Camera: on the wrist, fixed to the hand. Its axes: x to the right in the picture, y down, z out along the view.
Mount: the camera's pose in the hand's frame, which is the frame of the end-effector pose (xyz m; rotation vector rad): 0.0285 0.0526 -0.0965 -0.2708 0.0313 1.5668
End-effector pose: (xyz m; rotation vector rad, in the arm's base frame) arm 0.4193 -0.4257 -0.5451 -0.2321 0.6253 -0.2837
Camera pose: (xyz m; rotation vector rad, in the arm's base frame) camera 0.3931 -0.3982 -0.6521 0.0526 0.7123 1.3106
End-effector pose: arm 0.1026 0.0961 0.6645 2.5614 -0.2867 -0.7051
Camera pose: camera 0.1736 0.0781 0.7512 1.3664 -1.7106 -0.0386
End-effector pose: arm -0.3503 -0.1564 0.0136 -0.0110 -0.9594 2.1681
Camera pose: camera -0.3762 -0.1001 -0.0815 0.8492 0.9353 -2.1259
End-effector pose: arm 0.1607 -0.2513 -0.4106 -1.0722 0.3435 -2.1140
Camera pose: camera 0.0998 -0.3164 -0.4809 -0.4984 1.0623 -0.6666
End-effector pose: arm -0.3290 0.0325 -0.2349 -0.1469 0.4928 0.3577
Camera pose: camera -0.3671 0.0683 -0.3357 0.0042 0.5073 1.9594
